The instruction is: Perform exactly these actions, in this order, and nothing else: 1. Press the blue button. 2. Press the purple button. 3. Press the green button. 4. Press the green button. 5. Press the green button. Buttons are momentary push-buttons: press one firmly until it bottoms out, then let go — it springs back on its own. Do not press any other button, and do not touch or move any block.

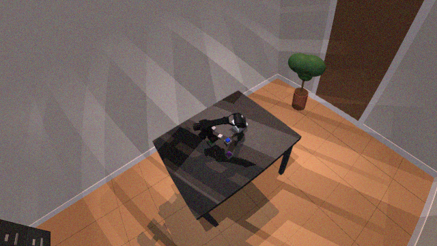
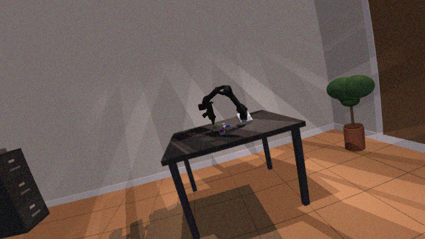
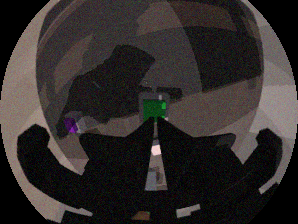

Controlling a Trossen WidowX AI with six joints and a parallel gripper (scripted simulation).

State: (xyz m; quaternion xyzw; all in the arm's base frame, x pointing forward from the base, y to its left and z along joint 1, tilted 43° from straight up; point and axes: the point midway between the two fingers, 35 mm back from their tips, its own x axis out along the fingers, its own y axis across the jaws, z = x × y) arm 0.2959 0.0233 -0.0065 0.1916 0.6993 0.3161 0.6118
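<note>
My gripper tip is now 30 mm above the green button. The rest, counted from my gripper tip: blue button (130 mm behind, 70 mm to the left, 30 mm below); purple button (70 mm behind, 190 mm to the left, 30 mm below); white block (100 mm behind, 30 mm to the right, 50 mm below).
</note>
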